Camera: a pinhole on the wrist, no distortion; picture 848 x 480 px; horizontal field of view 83.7 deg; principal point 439.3 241.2 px. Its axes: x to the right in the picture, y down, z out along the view. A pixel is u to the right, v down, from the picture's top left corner.
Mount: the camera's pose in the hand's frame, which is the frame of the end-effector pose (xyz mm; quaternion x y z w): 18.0 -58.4 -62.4 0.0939 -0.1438 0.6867 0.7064
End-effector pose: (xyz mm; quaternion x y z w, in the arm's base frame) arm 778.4 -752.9 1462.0 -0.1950 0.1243 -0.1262 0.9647
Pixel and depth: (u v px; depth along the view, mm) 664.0 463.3 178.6
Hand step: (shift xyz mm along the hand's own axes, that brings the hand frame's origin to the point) -77.5 -34.1 128.4
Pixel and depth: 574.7 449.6 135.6
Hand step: -51.0 -64.2 74.2
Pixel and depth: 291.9 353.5 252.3
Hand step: -61.6 -213.4 145.0
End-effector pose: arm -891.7 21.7 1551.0 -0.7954 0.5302 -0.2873 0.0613
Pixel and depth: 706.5 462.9 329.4
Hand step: -157.4 14.3 299.3
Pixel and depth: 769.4 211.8 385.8
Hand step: 17.5 67.0 391.5
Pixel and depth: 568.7 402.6 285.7
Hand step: -99.1 -75.2 226.1
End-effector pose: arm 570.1 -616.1 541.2 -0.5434 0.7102 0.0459 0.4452
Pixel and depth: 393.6 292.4 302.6
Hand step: -37.5 -184.6 210.5
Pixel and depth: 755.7 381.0 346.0
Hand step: -106.0 49.5 333.4
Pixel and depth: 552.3 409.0 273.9
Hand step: -98.1 -83.3 210.8
